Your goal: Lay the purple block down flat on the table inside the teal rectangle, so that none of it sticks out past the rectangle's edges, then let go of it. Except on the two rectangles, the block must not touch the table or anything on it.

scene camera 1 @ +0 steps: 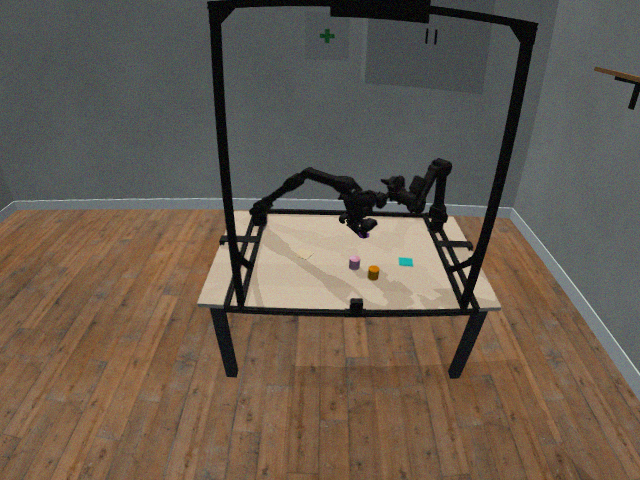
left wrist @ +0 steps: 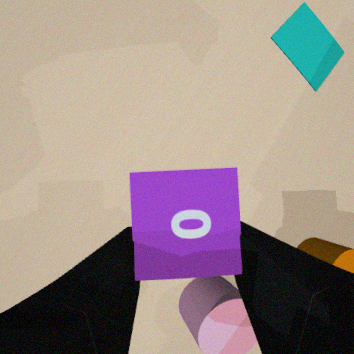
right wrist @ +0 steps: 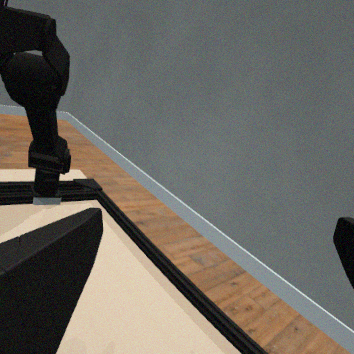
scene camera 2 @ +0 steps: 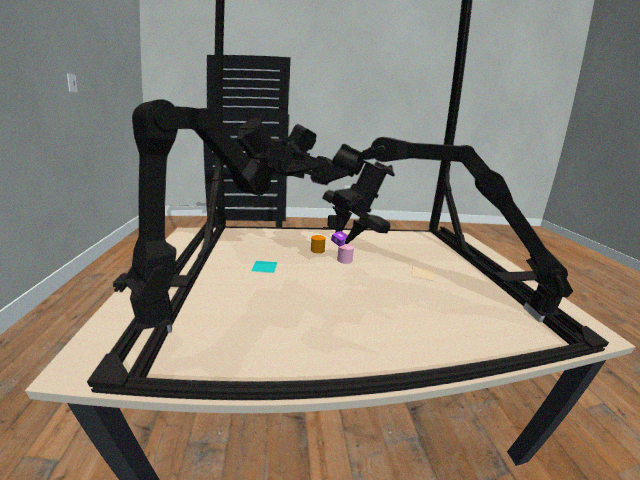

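Pixels of known places: left gripper, fingertip midpoint: [scene camera 1: 362,236] [left wrist: 183,235] [scene camera 2: 341,240]; right gripper, fingertip midpoint: [scene camera 1: 374,185] [right wrist: 222,225] [scene camera 2: 336,169]; left arm's base, link origin: [scene camera 1: 259,222] [right wrist: 44,190] [scene camera 2: 542,307]; right arm's base, link origin: [scene camera 1: 436,229] [scene camera 2: 153,317].
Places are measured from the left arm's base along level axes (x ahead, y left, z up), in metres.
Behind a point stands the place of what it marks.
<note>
The purple block [scene camera 1: 363,235] [scene camera 2: 339,238] @(y -0.169, x 0.519, z 0.094 m) [left wrist: 160,200] @(y -0.173, x 0.514, z 0.094 m) is held tilted in the air above the table; a face with a pale 0 faces the left wrist camera. My left gripper [scene camera 2: 342,237] @(y -0.191, x 0.511, z 0.081 m) [left wrist: 183,235] @(y -0.191, x 0.511, z 0.081 m) is shut on it, one finger on each side. The teal rectangle [scene camera 1: 405,261] @(y -0.212, x 0.712, z -0.018 m) [scene camera 2: 264,266] @(y -0.213, x 0.714, z -0.018 m) [left wrist: 305,45] @(y -0.211, x 0.708, z -0.018 m) lies flat on the table with nothing on it, apart from the block: right of it in scene camera 1, left of it in scene camera 2. My right gripper [right wrist: 222,225] @(y -0.074, x 0.548, z 0.277 m) is open and empty, raised above the table; its fingers stand wide apart in the right wrist view.
A pink cylinder [scene camera 1: 354,263] @(y -0.302, x 0.482, z 0.016 m) [scene camera 2: 345,254] @(y -0.256, x 0.486, z 0.011 m) [left wrist: 206,300] @(y -0.257, x 0.488, z 0.015 m) and an orange cylinder [scene camera 1: 373,273] @(y -0.363, x 0.562, z 0.018 m) [scene camera 2: 317,244] @(y -0.318, x 0.566, z 0.012 m) [left wrist: 325,250] @(y -0.319, x 0.571, z 0.011 m) stand near the block. A pale yellow rectangle [scene camera 1: 305,254] @(y -0.215, x 0.263, z -0.018 m) [scene camera 2: 423,273] @(y -0.208, x 0.256, z -0.018 m) lies on the other side from the teal one. The arms are close together above the table.
</note>
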